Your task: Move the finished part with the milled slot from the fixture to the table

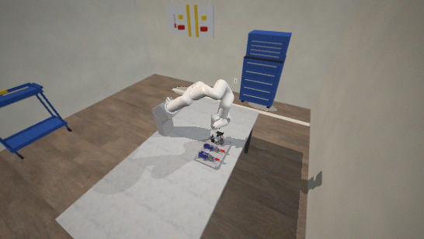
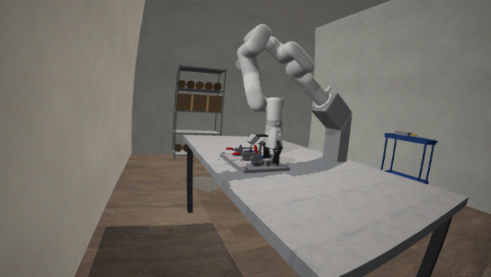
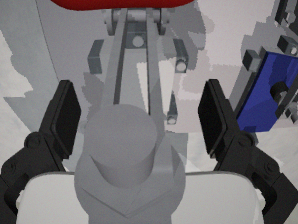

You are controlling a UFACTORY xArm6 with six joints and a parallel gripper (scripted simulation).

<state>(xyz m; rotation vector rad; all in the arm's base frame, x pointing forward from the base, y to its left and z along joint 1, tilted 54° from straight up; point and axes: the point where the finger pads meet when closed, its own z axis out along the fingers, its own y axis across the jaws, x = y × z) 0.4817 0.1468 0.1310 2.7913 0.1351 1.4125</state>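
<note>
Now: the finished grey part 1 cm below my hand and 1 cm behind it. The rest, counted from my hand: grey fixture plate 10 cm to the right, 6 cm ahead, 4 cm below.
</note>
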